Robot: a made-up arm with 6 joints.
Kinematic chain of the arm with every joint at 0, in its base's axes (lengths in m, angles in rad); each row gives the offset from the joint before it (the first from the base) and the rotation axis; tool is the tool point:
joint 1: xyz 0 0 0.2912 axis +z
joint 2: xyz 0 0 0 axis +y
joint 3: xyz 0 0 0.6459 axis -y
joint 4: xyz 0 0 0 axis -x
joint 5: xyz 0.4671 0 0 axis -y
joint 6: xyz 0 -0.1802 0 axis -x
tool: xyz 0 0 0
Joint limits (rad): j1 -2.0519..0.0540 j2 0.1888..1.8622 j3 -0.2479..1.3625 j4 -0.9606..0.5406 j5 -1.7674..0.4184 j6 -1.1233..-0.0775
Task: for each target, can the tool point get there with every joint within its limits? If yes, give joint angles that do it. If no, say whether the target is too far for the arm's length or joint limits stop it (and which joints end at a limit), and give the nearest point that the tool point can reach.
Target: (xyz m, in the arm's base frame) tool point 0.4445 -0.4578 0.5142
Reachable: yes | joints -0.6071 0.4703 -0.0673 -0.8240 -1.4843 -0.7235
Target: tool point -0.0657 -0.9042 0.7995
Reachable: yes | joints -1.4614 0.7057 0.5827 0.4265 -0.6182 -0.4562
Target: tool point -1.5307 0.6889 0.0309
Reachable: no: too far | nearest point -0.3135 -0.2223 -0.2732 | short by 1.551 m
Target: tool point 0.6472 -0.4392 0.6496
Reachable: yes | joints -0.3865 0.5426 0.2825 -0.4429 -0.4739 -0.7933
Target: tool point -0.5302 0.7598 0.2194
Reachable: no: joint limits stop it (at a limit: joint 1, joint 2, joint 3) | nearest point -0.2251 -0.1775 -0.2250 | short by 1.081 m
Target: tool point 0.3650 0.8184 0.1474
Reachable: no: joint limits stop it (at a limit: joint 1, joint 3, joint 4) | nearest point 0.5419 -0.0741 0.1022 | short by 0.911 m
